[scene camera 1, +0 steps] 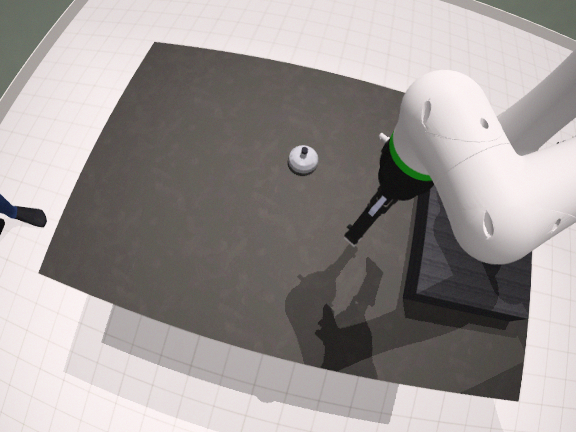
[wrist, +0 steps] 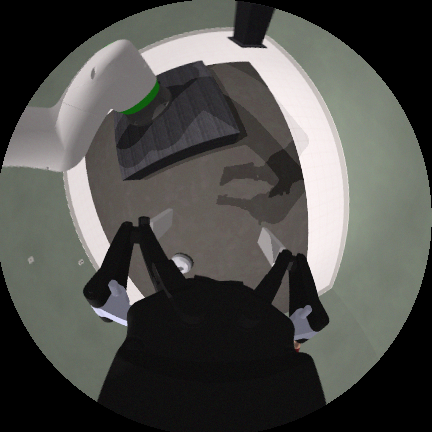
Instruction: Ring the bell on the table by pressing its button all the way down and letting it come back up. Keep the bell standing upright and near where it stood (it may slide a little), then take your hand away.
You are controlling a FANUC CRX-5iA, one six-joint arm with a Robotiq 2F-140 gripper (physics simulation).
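Frame: origin at the arm's base, x left, y back, z up, level; millimetres.
Seen in the pictures: gripper, between the fingertips: [wrist: 216, 226]; arm's base, origin of its link: [wrist: 148, 105].
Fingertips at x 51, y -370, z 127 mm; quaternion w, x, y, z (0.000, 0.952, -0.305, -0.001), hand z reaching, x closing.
Offsets run from my fingertips to a thing's middle. Level surfaces: height alone.
A silver-white dome bell {dx -220, dy -154, dz -185 mm} [scene camera 1: 303, 162] [wrist: 181, 263] stands upright on the dark table {dz -218 mm} [scene camera 1: 200, 200] [wrist: 165, 195]. Its small black button {dx -220, dy -154, dz -157 mm} [scene camera 1: 304, 150] sticks up from the top. In the wrist view the bell shows beside the left finger, partly hidden by that finger. My gripper [scene camera 1: 351, 240] [wrist: 216, 226] is open, with nothing between its fingers. In the scene view it is above the table, to the right of the bell and lower in the picture, well apart from it. There the fingers overlap, so the gap between them is hidden.
A dark wood-grained base block [scene camera 1: 472, 290] [wrist: 180, 145] stands on the table at the right in the scene view, beneath the white arm [scene camera 1: 450, 115] [wrist: 105, 95]. The arm and gripper cast shadows on the table. A dark shoe-like shape [scene camera 1: 31, 216] shows beyond the table's left edge.
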